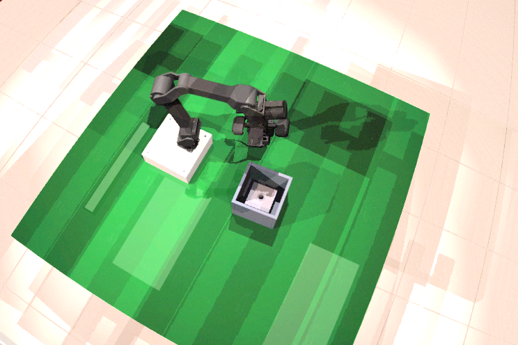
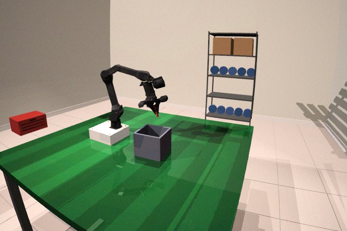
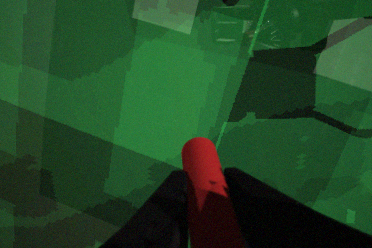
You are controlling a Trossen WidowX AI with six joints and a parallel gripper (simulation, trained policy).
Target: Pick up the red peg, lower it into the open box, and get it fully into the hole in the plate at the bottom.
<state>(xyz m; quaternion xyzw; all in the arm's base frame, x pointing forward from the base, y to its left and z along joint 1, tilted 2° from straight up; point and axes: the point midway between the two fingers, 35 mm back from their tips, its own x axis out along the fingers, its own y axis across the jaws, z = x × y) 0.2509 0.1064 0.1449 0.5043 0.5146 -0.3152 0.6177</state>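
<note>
Right now the plate is 160 mm to the right of my gripper tip, 130 mm below it and 70 mm ahead of it. The rest, counted from my gripper tip: red peg 20 mm above, 10 mm behind.
</note>
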